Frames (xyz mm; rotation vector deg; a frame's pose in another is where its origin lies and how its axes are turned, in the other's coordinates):
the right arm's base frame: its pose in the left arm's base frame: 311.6 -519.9 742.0 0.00 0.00 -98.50
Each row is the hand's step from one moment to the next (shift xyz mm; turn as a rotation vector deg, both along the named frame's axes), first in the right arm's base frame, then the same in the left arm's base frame.
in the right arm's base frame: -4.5 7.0 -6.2 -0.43 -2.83 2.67
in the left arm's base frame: 7.6 3.4 -6.2 -2.74 0.84 2.67
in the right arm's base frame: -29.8 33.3 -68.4 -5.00 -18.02 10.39
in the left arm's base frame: 37.3 24.6 -68.4 -17.08 7.61 10.39
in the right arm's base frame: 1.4 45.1 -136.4 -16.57 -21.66 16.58
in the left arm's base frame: 44.4 -8.1 -136.4 -18.97 19.59 16.58
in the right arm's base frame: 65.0 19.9 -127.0 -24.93 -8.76 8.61
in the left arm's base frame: 10.1 -67.2 -127.0 -4.98 25.95 8.61
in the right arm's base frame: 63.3 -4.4 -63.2 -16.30 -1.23 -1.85
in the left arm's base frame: -13.7 -62.0 -63.2 1.19 16.30 -1.85
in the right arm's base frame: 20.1 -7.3 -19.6 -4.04 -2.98 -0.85
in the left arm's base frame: -10.2 -18.8 -19.6 -2.35 4.44 -0.85
